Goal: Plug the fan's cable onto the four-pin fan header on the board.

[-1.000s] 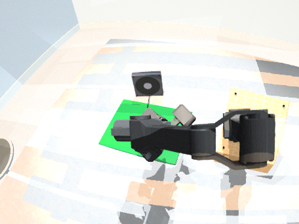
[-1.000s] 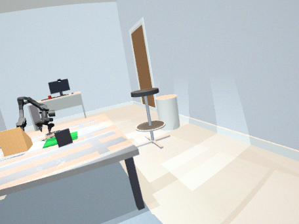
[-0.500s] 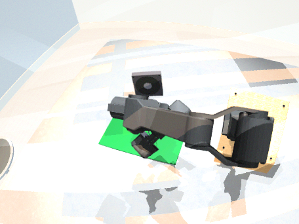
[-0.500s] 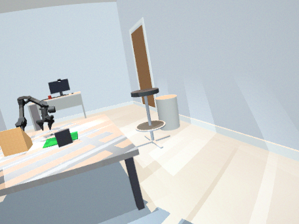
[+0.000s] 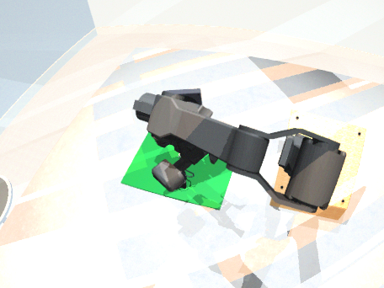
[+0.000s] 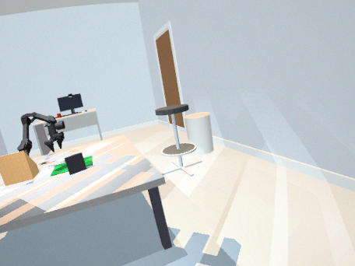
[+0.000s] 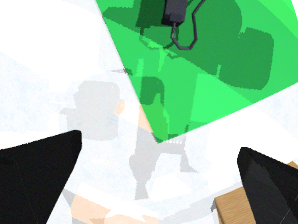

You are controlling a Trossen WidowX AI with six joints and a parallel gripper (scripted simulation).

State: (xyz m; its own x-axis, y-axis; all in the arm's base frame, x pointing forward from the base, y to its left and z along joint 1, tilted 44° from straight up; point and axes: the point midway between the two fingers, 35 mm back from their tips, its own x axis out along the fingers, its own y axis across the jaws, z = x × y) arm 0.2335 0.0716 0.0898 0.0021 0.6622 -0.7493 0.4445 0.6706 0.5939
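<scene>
My gripper tip is 10 cm above the dark fan plug, 8 cm short of it and 5 cm to the left of it. Also, from my gripper tip: fan: 27 cm to the right, 16 cm ahead, 6 cm below; green board: 13 cm below, 10 cm to the right, 10 cm ahead.
</scene>
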